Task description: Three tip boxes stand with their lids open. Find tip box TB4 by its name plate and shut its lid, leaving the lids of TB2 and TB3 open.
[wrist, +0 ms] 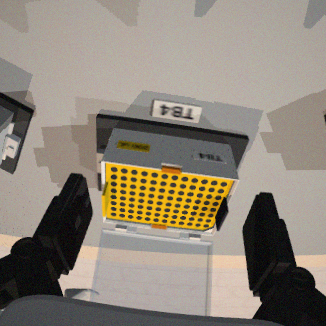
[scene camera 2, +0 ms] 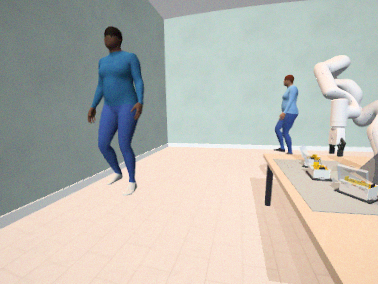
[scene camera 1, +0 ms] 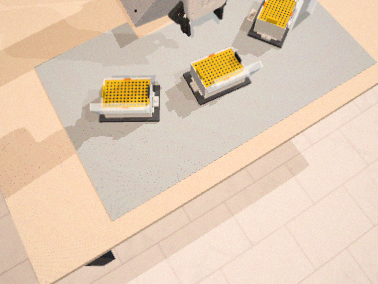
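Tip box TB4 (wrist: 167, 197) (scene camera 1: 218, 70) (scene camera 2: 320, 173) is the middle of three boxes. It holds a yellow perforated rack, and its name plate (wrist: 176, 111) lies on the far side in the wrist view. Its clear lid (wrist: 155, 270) (scene camera 1: 254, 67) stands open on the side toward the table's front edge. The two other tip boxes (scene camera 1: 126, 95) (scene camera 1: 276, 19) also have open lids; their names cannot be read. My gripper (scene camera 1: 205, 26) (scene camera 2: 336, 151) (wrist: 168, 202) is open and empty, above the table, with its fingers on either side of TB4 in the wrist view.
The boxes stand on a grey mat (scene camera 1: 150, 165) on a wooden table (scene camera 1: 65, 235). Part of a neighbouring box's dark base (wrist: 22, 142) shows at the left of the wrist view. Two people (scene camera 2: 119, 80) (scene camera 2: 289, 102) stand on the floor beyond the table.
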